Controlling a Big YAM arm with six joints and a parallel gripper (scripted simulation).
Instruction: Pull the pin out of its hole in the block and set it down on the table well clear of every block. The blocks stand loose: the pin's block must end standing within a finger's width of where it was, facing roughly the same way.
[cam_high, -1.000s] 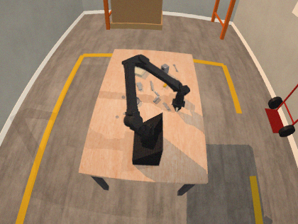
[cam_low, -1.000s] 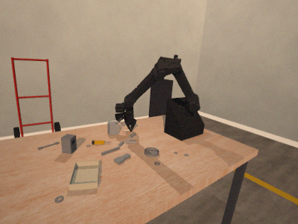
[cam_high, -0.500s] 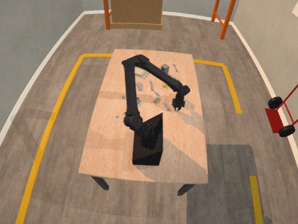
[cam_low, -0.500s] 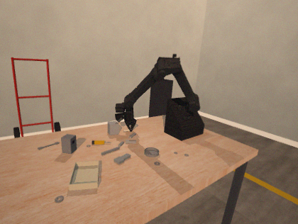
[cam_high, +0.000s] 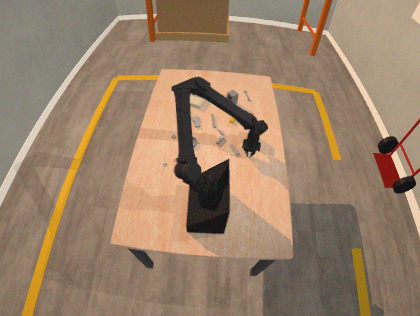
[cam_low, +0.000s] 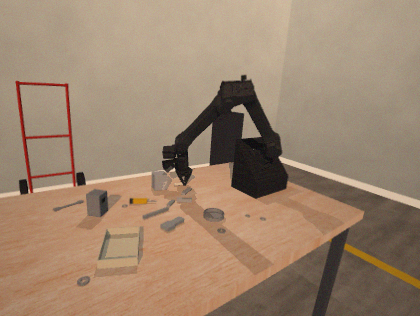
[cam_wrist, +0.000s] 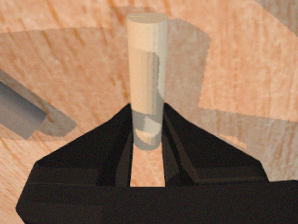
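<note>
Now: the light grey block 12 cm ahead of my hand, 4 cm to the right of it and 4 cm above it. From my hand the other things lie so: pale pin 2 cm ahead, 1 cm to the right; then darker grey block 47 cm ahead, 6 cm to the left, 4 cm above; then yellow-handled screwdriver 29 cm ahead, 7 cm to the left.
</note>
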